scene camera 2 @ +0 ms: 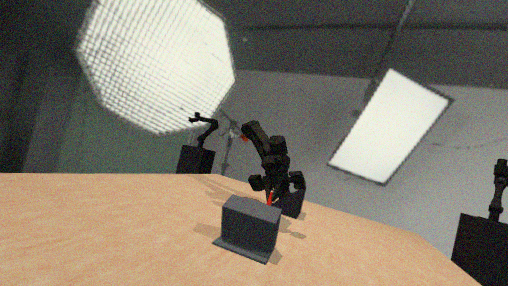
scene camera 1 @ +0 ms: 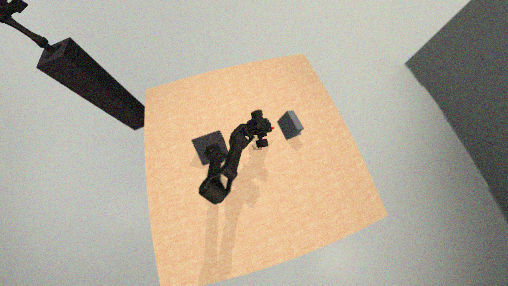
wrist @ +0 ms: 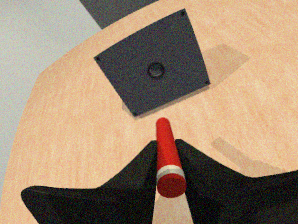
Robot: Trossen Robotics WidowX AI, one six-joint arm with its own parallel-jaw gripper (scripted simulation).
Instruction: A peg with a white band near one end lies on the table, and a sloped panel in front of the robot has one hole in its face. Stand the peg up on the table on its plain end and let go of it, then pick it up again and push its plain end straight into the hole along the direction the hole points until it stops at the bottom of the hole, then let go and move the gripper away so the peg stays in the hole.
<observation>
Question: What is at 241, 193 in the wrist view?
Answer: The gripper.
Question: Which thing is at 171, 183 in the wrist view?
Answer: A red peg.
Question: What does the gripper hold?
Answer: A red peg.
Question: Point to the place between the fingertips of the gripper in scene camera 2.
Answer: At 269, 200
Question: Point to a sloped panel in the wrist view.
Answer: At 171, 40
</observation>
